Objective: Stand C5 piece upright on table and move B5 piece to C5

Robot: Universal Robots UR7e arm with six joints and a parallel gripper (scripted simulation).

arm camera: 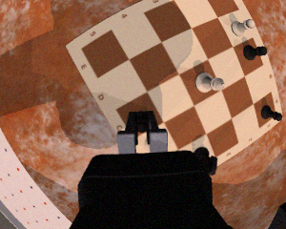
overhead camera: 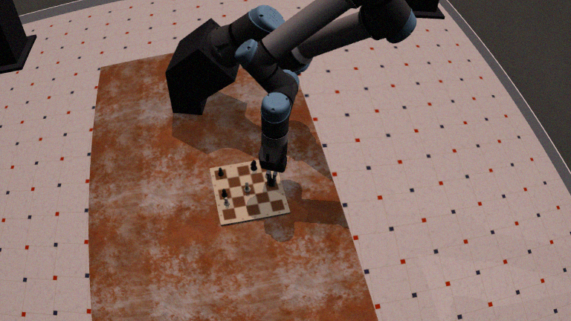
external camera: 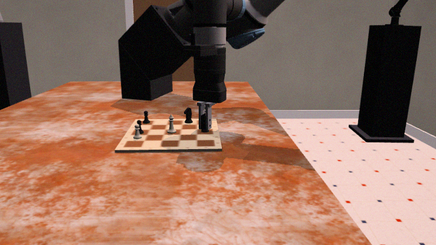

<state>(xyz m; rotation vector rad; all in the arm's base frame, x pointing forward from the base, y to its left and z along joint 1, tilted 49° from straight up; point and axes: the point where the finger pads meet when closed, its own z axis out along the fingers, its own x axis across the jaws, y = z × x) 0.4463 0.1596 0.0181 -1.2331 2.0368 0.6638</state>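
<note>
Now: hand 3 cm past the white queen and 1 cm below it. From my hand the other things lie so: black knight 7 cm behind, 5 cm to the right, 1 cm below; chessboard 8 cm to the right, 3 cm below, 1 cm ahead; white bishop 8 cm to the right, 1 cm ahead.
</note>
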